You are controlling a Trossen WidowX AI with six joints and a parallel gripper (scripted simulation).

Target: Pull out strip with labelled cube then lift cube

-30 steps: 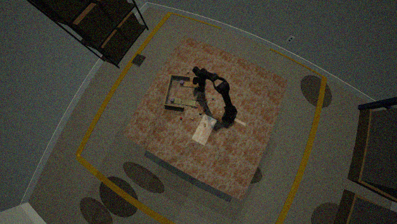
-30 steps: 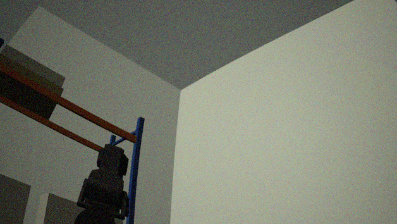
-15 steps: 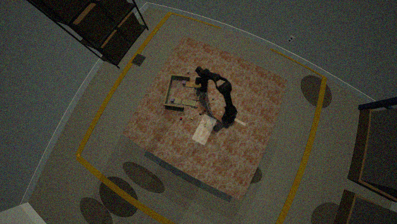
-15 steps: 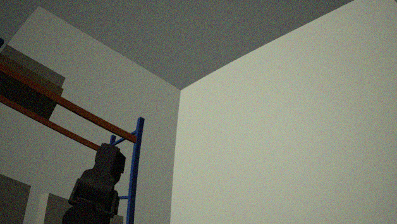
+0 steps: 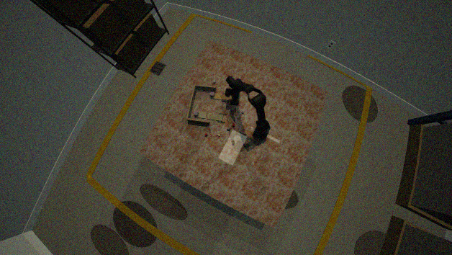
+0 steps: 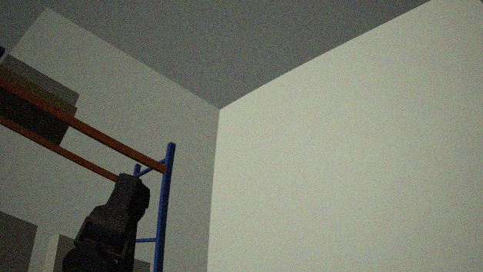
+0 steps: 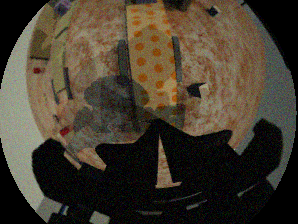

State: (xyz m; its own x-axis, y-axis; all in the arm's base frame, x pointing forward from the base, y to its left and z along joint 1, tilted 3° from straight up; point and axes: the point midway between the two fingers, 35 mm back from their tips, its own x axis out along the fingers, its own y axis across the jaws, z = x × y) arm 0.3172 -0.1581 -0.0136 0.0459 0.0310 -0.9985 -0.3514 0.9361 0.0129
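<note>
The narrow orange strip is 9 cm ahead of my gripper tip and 3 cm to the left of it.
</note>
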